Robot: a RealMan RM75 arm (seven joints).
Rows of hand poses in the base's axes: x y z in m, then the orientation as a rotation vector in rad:
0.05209, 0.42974, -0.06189, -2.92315, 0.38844, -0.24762
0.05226, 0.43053, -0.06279, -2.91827, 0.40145, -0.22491
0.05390, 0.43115, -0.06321, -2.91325, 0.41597, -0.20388
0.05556, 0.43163, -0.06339, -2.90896, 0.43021, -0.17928
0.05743, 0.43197, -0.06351, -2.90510, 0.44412, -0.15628
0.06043, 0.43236, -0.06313, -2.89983, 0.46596, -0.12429
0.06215, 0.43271, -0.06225, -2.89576, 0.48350, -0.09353
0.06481, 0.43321, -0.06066, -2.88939, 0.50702, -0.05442
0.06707, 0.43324, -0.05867, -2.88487, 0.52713, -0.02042
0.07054, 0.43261, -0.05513, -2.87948, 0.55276, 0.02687
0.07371, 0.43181, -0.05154, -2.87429, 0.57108, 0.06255
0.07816, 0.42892, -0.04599, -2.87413, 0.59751, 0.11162
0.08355, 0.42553, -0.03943, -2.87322, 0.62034, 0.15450
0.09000, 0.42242, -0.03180, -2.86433, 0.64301, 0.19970
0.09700, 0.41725, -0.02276, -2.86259, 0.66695, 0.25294
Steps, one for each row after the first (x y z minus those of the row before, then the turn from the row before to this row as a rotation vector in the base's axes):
0.00017, 0.00079, -0.00090, 0.00757, 0.01498, -0.00728
0.00164, 0.00062, -0.00042, 0.00712, 0.01405, -0.00845
0.00166, 0.00048, -0.00018, 0.00677, 0.01656, -0.00803
0.00187, 0.00034, -0.00012, 0.00590, 0.01563, -0.00793
0.00300, 0.00039, 0.00038, 0.00747, 0.02208, -0.01274
0.00172, 0.00035, 0.00088, 0.00620, 0.02119, -0.00990
0.00266, 0.00050, 0.00159, 0.00831, 0.02699, -0.01355
0.00226, 0.00003, 0.00199, 0.00576, 0.02373, -0.01148
0.00347, -0.00063, 0.00354, 0.00672, 0.03309, -0.01432
0.00317, -0.00080, 0.00359, 0.00574, 0.02480, -0.01028
0.00445, -0.00289, 0.00555, 0.00009, 0.03548, -0.01386
0.00539, -0.00339, 0.00656, 0.00008, 0.03091, -0.01199
0.00645, -0.00311, 0.00763, 0.00719, 0.03131, -0.01318
0.00700, -0.00517, 0.00904, -0.00017, 0.03806, -0.01184

